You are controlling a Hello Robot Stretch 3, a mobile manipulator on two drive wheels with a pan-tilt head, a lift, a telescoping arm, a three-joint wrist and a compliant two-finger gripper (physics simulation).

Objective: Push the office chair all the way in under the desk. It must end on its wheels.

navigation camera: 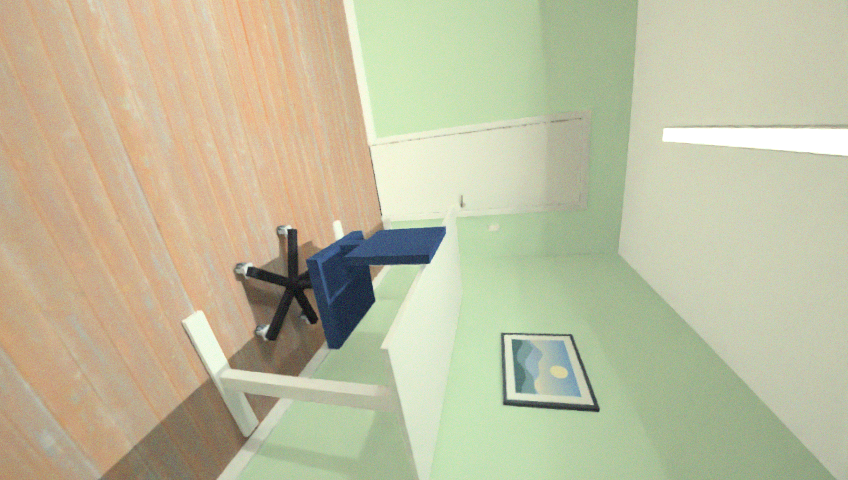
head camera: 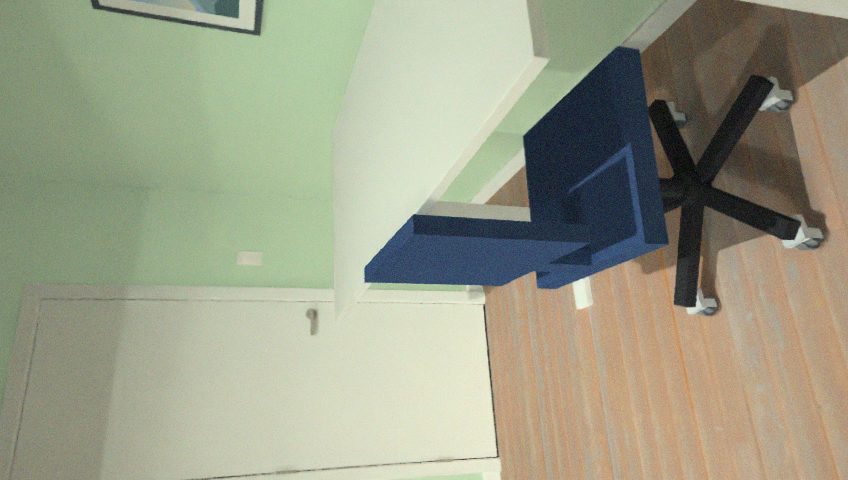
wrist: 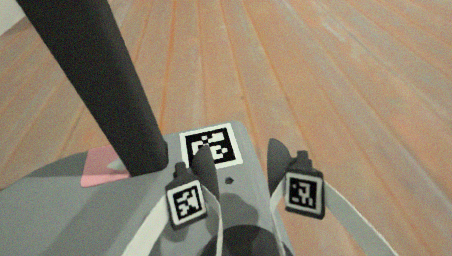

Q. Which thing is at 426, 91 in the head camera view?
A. A white desk.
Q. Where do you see a framed picture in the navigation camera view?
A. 546, 371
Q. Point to a blue chair seat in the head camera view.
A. At 595, 202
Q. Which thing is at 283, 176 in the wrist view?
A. The gripper.
